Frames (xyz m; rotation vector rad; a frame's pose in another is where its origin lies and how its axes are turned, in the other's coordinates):
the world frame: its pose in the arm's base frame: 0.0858 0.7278 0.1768 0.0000 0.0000 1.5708
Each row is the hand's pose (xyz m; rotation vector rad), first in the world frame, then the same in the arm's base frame.
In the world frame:
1: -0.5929 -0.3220 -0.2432 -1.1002 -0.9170 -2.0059
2: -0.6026 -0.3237 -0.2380 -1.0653 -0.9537 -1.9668
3: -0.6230 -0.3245 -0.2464 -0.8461 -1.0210 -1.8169
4: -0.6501 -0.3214 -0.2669 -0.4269 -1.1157 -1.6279
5: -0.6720 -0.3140 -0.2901 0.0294 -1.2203 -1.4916
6: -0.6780 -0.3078 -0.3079 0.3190 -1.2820 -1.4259
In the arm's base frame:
1: 0.4078 0.1349 -0.0664 -0.1072 -1.1807 -0.6663
2: 0.4095 0.1252 -0.0612 -0.0657 -1.1887 -0.6273
3: 0.4103 0.1048 -0.0696 0.1056 -1.1273 -0.4474
4: 0.4072 0.0777 -0.0901 0.4288 -0.9603 -0.2232
5: 0.3998 0.0558 -0.1133 0.7924 -0.7551 -0.0969
6: 0.3936 0.0498 -0.1311 1.0217 -0.6145 -0.0633

